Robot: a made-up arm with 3 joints. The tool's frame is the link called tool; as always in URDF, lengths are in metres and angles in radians. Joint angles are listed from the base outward. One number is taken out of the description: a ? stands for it. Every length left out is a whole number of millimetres.
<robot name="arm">
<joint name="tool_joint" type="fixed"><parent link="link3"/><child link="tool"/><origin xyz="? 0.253 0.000" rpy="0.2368 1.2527 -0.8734"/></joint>
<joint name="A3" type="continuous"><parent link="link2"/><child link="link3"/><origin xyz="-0.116 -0.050 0.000" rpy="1.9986 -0.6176 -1.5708"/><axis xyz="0 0 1"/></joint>
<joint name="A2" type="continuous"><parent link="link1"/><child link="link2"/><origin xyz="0.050 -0.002 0.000" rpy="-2.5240 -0.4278 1.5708"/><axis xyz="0 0 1"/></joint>
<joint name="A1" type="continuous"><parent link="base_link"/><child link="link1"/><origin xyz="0.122 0.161 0.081" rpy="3.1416 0.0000 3.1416"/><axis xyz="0 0 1"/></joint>
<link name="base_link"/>
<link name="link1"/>
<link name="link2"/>
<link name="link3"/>
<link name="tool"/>
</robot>
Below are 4 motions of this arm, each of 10 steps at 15 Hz.
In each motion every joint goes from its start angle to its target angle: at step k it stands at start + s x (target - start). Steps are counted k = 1, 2, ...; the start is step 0. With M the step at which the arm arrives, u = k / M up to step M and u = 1 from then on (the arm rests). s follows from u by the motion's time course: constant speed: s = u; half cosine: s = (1 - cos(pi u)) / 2; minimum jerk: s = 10 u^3 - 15 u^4 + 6 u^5.
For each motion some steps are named. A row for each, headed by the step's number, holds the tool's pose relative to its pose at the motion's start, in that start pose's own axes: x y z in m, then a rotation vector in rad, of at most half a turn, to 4 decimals.
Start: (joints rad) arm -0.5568 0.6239 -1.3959
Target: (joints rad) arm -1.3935 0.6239 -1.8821
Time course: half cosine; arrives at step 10
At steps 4, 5, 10:
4: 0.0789 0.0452 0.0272 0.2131 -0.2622 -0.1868
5: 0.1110 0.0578 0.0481 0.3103 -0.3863 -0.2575
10: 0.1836 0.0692 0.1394 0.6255 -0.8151 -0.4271

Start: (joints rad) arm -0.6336 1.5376 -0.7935
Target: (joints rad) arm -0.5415 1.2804 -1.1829
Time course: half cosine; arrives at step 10
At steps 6, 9, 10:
6: -0.0310 0.0000 0.0374 0.1977 -0.0311 0.1349
9: -0.0488 -0.0054 0.0589 0.2965 -0.0266 0.2028
10: -0.0502 -0.0059 0.0606 0.3040 -0.0257 0.2079

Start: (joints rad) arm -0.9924 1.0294 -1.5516
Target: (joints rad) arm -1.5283 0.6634 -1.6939
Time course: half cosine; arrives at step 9
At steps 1, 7, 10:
1: 0.0008 0.0010 0.0016 0.0109 -0.0083 0.0015
7: 0.0130 0.0167 0.0381 0.2813 -0.2620 0.0647
10: 0.0136 0.0173 0.0415 0.3123 -0.2990 0.0762

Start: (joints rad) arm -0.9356 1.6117 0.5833
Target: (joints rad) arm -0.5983 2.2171 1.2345
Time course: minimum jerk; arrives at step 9
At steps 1, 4, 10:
1: -0.0015 -0.0015 -0.0007 -0.0072 0.0051 0.0040
4: -0.0495 -0.0601 -0.0133 -0.2469 0.1713 0.1479
10: -0.1078 -0.1702 0.0139 -0.6111 0.4180 0.4096

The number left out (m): 0.112
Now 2 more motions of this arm.
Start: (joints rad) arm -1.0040 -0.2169 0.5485
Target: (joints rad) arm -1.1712 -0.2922 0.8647
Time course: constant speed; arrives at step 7
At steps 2, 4, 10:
2: -0.0073 -0.0160 -0.0172 -0.1035 0.0309 0.0096
4: -0.0158 -0.0341 -0.0319 -0.2066 0.0640 0.0218
10: -0.0303 -0.0645 -0.0485 -0.3601 0.1173 0.0450

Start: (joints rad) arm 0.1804 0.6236 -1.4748
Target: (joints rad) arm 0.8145 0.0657 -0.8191
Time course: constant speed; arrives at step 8
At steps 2, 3, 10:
2: -0.0776 -0.0766 0.0003 -0.1781 0.1817 0.2695
3: -0.1072 -0.1221 0.0102 -0.2575 0.2615 0.4138
10: -0.1207 -0.3667 0.1067 -0.5262 0.5324 1.2157

